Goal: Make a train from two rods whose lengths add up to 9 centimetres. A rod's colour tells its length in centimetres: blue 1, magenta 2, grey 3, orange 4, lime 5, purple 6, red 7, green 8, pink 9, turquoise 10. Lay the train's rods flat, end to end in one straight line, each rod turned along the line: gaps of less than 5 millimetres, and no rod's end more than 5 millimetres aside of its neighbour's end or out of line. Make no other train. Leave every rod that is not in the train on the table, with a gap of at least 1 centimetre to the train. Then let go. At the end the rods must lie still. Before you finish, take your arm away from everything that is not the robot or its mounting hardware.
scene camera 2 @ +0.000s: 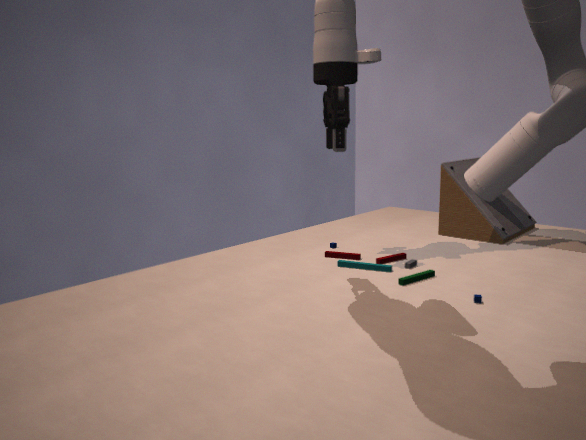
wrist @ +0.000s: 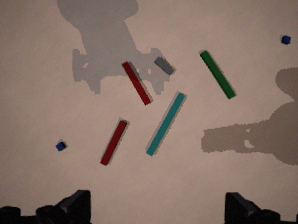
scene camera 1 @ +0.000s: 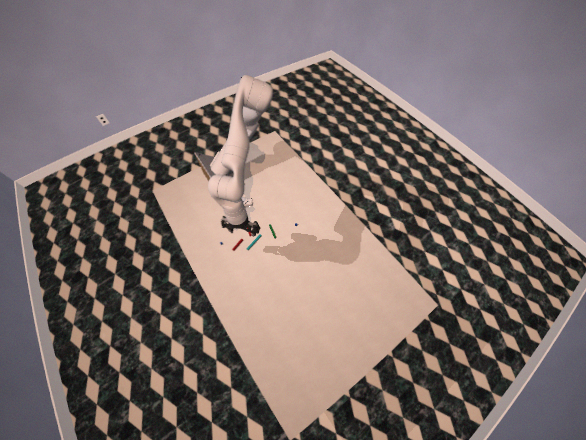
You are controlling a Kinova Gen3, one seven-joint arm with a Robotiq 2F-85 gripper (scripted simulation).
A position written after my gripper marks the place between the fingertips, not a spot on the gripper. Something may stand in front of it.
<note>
I see my gripper (scene camera 2: 335, 150).
My gripper is seen too in the wrist view (wrist: 157, 207).
</note>
